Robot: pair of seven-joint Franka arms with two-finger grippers.
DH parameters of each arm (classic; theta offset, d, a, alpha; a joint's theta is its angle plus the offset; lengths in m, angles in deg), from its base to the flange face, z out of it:
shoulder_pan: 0 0.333 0 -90
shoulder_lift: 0 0 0 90
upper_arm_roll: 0 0.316 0.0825 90
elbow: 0 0 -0.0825 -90
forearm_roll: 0 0.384 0 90
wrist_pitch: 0 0 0.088 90
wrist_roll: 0 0.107 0 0
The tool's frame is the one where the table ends.
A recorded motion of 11 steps. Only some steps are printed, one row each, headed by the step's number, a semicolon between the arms.
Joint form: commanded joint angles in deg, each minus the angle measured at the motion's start. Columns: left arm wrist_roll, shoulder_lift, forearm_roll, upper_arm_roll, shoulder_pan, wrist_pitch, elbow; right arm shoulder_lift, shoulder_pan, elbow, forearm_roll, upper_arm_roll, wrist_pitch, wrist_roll.
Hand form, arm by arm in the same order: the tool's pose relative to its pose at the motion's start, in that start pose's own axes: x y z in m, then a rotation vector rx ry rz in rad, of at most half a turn. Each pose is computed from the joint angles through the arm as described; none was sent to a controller.
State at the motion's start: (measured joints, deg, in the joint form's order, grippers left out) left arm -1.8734 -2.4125 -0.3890 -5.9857 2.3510 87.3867 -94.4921; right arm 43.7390 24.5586 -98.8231 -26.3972 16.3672 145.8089 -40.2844
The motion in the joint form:
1: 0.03 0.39 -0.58 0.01 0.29 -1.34 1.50; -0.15 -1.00 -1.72 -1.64 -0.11 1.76 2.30
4: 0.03 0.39 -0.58 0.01 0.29 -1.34 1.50; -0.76 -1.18 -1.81 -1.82 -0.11 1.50 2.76
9: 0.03 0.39 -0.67 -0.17 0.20 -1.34 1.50; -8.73 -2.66 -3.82 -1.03 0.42 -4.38 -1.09
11: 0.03 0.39 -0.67 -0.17 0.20 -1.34 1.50; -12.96 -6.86 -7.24 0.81 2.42 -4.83 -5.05
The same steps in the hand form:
1: -0.0002 -0.0018 -0.0067 -0.0111 -0.0043 -0.0038; -0.0111 -0.0028 0.0068 -0.0089 -0.0027 0.0272
4: -0.0002 -0.0018 -0.0067 -0.0111 -0.0043 -0.0038; -0.0129 0.0000 0.0013 -0.0163 -0.0053 0.0357
9: -0.0003 0.0009 -0.0067 -0.0122 -0.0044 0.0010; -0.0292 0.0162 -0.0637 -0.0454 -0.0553 -0.0013
11: -0.0003 0.0009 -0.0067 -0.0122 -0.0044 0.0010; -0.0570 0.0205 -0.0882 -0.0395 -0.0465 -0.0100

